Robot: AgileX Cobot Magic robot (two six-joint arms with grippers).
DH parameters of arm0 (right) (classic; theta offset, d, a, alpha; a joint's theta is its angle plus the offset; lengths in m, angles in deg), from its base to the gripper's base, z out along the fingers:
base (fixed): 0 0 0 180
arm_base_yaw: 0 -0.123 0 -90
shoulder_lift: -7.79 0 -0.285 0
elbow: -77.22 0 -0.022 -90
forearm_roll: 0 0.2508 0 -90
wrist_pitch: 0 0 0.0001 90
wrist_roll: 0 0.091 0 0
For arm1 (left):
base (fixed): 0 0 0 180
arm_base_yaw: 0 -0.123 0 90
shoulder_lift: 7.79 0 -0.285 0
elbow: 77.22 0 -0.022 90
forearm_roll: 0 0.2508 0 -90
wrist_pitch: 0 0 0.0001 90
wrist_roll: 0 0.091 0 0
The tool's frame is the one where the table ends.
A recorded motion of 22 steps. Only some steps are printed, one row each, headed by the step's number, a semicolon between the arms.
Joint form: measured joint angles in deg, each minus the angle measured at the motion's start. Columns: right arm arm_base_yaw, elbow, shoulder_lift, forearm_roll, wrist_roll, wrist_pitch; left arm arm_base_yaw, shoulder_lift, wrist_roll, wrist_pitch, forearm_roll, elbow.
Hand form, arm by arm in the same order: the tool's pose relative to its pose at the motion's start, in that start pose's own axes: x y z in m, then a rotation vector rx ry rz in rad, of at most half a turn. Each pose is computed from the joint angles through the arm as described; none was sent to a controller.
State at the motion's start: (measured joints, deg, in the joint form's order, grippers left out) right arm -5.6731 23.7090 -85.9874 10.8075 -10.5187 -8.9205; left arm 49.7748 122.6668 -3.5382 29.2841 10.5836 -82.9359
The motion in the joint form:
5: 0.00 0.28 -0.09 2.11 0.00 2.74; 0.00 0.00 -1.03 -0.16 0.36 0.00
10: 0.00 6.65 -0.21 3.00 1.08 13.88; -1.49 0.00 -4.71 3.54 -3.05 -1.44
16: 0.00 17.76 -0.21 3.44 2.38 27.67; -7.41 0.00 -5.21 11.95 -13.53 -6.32
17: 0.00 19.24 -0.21 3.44 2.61 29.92; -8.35 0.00 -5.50 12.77 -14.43 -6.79
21: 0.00 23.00 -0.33 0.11 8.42 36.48; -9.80 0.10 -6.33 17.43 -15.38 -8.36
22: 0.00 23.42 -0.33 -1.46 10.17 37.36; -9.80 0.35 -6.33 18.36 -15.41 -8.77
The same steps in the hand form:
5: 0.0029 0.0005 0.0003 -0.0040 0.0446 0.0366; -0.0003 0.0003 0.0000 -0.0029 -0.0030 -0.0125
10: -0.0177 0.0046 0.0002 -0.0447 0.1265 0.0719; -0.0003 0.0102 -0.0028 0.0091 0.0415 -0.1533
16: -0.0624 0.0098 -0.0078 -0.1000 0.1696 0.0949; -0.0048 0.0487 -0.0141 0.0676 0.1119 -0.4065
17: -0.0676 0.0106 -0.0097 -0.1084 0.1826 0.0968; -0.0045 0.0551 -0.0154 0.0714 0.1182 -0.4384
21: -0.0785 0.0104 -0.0149 -0.1005 0.2384 0.1360; -0.0024 0.0648 -0.0197 0.0767 0.1743 -0.4853
22: -0.0793 0.0095 -0.0156 -0.0889 0.2479 0.1399; -0.0022 0.0647 -0.0193 0.0782 0.1878 -0.4849

